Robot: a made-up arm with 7 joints.
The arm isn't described. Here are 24 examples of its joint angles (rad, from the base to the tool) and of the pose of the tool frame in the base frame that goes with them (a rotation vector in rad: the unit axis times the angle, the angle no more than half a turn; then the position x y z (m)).
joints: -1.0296 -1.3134 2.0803 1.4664 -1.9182 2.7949 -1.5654
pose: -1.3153 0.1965 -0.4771 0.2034 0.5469 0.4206
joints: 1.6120 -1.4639 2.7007 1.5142 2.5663 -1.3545 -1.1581
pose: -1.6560 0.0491 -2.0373 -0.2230 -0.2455 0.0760
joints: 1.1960 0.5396 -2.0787 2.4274 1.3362 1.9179 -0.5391
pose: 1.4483 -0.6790 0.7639 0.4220 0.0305 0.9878
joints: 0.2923 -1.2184 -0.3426 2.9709 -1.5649 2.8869 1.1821
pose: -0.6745 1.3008 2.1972 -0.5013 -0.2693 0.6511
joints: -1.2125 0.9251 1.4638 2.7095 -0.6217 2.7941 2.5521
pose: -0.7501 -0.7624 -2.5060 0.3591 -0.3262 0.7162
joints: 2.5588 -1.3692 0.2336 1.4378 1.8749 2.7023 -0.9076
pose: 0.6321 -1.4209 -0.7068 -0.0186 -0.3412 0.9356
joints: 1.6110 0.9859 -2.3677 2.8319 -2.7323 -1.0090 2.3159
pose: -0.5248 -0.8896 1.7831 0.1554 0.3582 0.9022
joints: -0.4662 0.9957 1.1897 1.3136 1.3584 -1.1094 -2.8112
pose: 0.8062 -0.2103 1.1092 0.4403 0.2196 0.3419
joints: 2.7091 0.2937 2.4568 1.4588 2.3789 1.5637 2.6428
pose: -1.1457 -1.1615 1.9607 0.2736 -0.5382 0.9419
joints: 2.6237 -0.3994 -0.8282 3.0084 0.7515 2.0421 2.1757
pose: 1.7507 0.8011 -0.7931 0.0886 -0.0730 1.1289
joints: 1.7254 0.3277 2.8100 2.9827 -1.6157 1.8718 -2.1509
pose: -0.0114 -0.1218 -1.4683 -0.1908 0.1614 1.1395
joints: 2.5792 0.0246 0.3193 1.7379 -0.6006 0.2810 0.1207
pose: -1.7283 -0.5895 -1.5914 -0.5992 0.1100 0.8619
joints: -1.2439 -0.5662 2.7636 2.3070 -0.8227 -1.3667 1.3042
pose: -1.8491 -0.4523 -0.7299 -0.1943 0.5282 0.8029
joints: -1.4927 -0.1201 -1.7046 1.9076 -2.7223 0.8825 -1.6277
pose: 1.8261 1.6485 -1.8019 -0.6247 0.0844 0.9710
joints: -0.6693 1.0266 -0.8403 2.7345 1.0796 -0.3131 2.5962
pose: -0.8702 1.1784 0.4748 0.3581 -0.4995 0.8341
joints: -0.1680 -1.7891 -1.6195 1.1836 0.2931 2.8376 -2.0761
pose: -1.4129 0.8072 -2.5731 -0.1024 -0.4301 0.4865
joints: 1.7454 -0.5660 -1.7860 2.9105 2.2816 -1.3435 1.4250
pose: 0.1943 -0.4176 0.8473 0.1619 -0.4248 0.8959
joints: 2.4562 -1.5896 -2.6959 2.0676 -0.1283 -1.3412 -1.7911
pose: -0.3629 -0.8656 1.0726 0.5036 -0.2842 0.1925
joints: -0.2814 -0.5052 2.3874 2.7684 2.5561 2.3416 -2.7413
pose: -0.0983 -0.0281 0.5188 -0.4573 0.0299 1.0280
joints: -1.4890 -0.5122 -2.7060 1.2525 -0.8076 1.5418 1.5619
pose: 0.7714 -0.5674 1.0637 -0.2452 0.4985 0.2134
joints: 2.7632 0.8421 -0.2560 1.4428 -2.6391 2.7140 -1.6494
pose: -1.6464 -0.6189 0.9885 -0.4848 0.3435 0.3747
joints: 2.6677 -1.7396 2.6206 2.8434 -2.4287 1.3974 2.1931
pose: -0.8318 -1.6537 1.1438 0.6150 -0.4556 0.3143
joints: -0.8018 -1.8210 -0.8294 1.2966 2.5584 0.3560 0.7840
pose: -1.5716 -0.1755 -0.3507 -0.5338 -0.1749 0.8807
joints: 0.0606 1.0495 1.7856 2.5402 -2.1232 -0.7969 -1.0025
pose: 0.5920 1.7038 -2.2767 0.3440 0.2437 0.9445
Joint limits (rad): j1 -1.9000..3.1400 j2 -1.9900..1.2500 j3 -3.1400..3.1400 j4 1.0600..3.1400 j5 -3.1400..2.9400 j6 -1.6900..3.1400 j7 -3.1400..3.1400
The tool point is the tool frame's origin. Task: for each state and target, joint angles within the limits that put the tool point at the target. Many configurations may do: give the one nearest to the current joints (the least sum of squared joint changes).
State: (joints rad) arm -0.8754 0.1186 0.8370 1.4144 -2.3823 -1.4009 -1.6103
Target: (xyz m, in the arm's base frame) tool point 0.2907 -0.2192 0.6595
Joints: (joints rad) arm -1.1978 -0.1690 0.3403 1.2730 -2.5494 -1.6900 -1.7100
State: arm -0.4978 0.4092 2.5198 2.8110 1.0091 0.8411 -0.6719
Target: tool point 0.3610 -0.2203 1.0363
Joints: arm -0.4199 0.8144 2.5241 3.1400 0.9601 1.3207 -0.4939
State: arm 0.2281 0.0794 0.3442 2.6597 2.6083 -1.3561 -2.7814
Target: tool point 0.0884 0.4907 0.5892
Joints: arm 0.8758 0.5938 0.7044 2.1443 2.7617 -1.0685 -2.7602
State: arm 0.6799 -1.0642 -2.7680 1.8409 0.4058 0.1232 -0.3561
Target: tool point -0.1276 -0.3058 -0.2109
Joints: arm 0.7753 -1.7193 -2.8910 1.6523 0.3934 0.2215 -0.3888
